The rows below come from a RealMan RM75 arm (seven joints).
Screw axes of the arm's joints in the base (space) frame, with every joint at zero. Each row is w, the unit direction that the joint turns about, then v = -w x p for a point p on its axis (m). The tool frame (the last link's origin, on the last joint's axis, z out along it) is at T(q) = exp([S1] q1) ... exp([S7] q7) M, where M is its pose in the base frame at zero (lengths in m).
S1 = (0, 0, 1, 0, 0, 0)
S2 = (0, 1, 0, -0.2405, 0, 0)
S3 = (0, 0, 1, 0, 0, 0)
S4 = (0, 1, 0, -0.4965, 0, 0)
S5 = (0, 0, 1, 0, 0, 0)
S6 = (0, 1, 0, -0.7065, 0, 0)
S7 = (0, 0, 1, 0, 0, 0)
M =
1 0 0 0
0 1 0 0
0 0 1 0.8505
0 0 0 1
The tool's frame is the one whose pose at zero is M.
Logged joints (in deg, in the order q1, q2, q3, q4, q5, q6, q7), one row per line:
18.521, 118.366, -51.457, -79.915, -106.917, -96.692, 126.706
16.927, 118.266, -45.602, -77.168, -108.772, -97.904, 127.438
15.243, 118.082, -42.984, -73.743, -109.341, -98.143, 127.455
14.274, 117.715, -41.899, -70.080, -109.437, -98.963, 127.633
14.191, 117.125, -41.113, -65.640, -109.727, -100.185, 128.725
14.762, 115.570, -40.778, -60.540, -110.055, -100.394, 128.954
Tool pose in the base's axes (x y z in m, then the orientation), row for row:
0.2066, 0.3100, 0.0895, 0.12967, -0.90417, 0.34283, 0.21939
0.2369, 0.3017, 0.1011, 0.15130, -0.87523, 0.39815, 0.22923
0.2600, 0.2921, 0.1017, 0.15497, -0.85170, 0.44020, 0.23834
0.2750, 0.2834, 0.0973, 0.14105, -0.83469, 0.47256, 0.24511
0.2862, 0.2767, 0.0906, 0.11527, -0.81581, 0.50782, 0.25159
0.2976, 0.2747, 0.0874, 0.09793, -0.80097, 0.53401, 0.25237
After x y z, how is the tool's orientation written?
As a quaternion, w x y z.
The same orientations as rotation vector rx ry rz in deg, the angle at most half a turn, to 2 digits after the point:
-150.55, 57.08, 36.53
-143.97, 65.49, 37.71
-139.81, 72.26, 39.12
-138.09, 78.18, 40.55
-136.96, 85.25, 42.24
-135.82, 90.55, 42.80

